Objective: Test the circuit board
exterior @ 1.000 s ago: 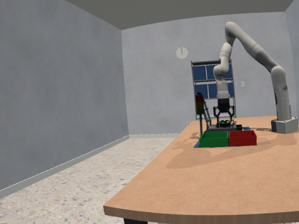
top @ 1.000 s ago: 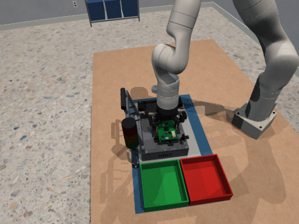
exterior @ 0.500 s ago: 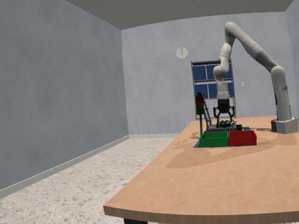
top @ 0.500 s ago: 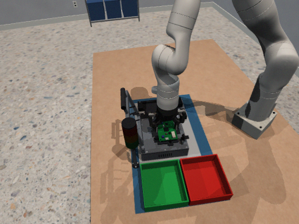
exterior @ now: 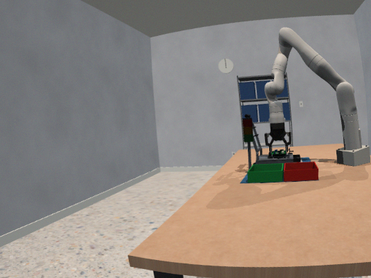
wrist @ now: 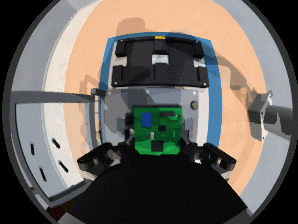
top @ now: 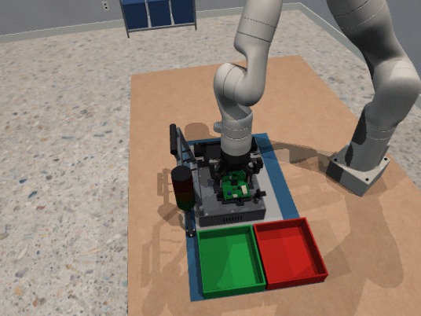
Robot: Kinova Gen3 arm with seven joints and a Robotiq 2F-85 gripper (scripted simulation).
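Right now my hand is right at the green circuit board. The rest, counted from my hand: red bin: 11 cm behind, 19 cm to the left, 7 cm below; green bin: 3 cm ahead, 20 cm to the left, 7 cm below; tester lid: 13 cm ahead, 1 cm to the left, 10 cm above.
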